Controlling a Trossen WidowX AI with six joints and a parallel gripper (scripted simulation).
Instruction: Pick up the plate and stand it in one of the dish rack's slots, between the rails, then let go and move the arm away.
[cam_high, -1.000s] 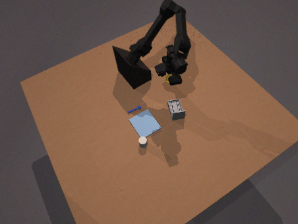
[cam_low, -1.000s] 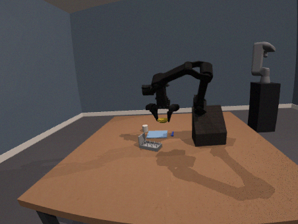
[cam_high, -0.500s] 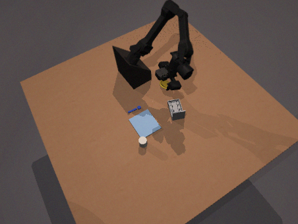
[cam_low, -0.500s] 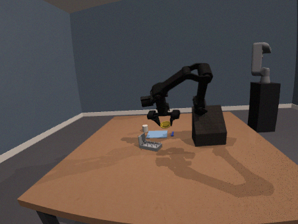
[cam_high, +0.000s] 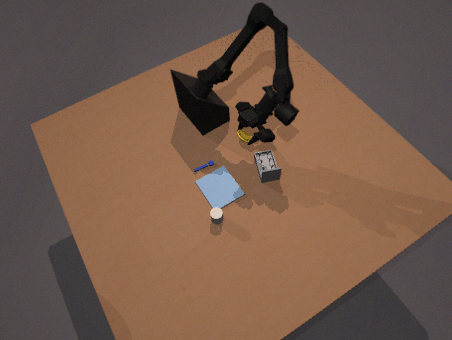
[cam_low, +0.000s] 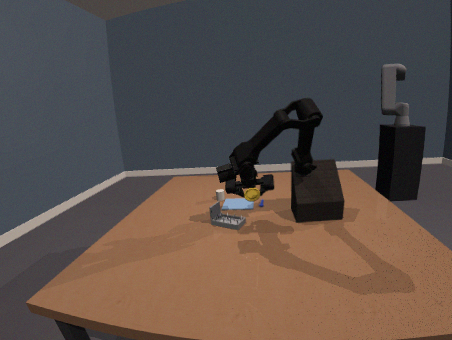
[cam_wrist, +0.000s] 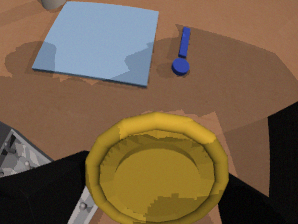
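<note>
The grey dish rack is 10 cm ahead of my gripper tip, 4 cm to the left of it and 8 cm below it. Round my gripper tip: light blue mat (8 cm ahead, 16 cm to the right, 10 cm below); yellow plate (1 cm above); small blue spoon (3 cm behind, 16 cm to the right, 10 cm below).
</note>
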